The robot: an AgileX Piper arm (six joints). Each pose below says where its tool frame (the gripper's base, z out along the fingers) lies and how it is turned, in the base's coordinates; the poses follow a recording.
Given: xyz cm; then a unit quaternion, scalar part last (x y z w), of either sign.
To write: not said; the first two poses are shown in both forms.
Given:
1: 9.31, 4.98, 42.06, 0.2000, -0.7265, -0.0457, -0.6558
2: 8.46, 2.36, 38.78, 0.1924, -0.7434, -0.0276, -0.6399
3: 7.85, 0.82, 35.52, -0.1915, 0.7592, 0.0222, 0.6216
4: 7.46, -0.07, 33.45, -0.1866, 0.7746, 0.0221, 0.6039
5: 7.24, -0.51, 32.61, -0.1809, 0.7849, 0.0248, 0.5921
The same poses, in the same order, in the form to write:
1: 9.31, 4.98, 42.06, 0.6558, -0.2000, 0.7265, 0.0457
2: 8.46, 2.36, 38.78, 0.6399, -0.1924, 0.7434, 0.0276
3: 7.85, 0.82, 35.52, 0.6216, -0.1915, 0.7592, 0.0222
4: 7.46, -0.07, 33.45, 0.6039, -0.1866, 0.7746, 0.0221
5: 7.24, -0.51, 32.61, 0.5921, -0.1809, 0.7849, 0.0248
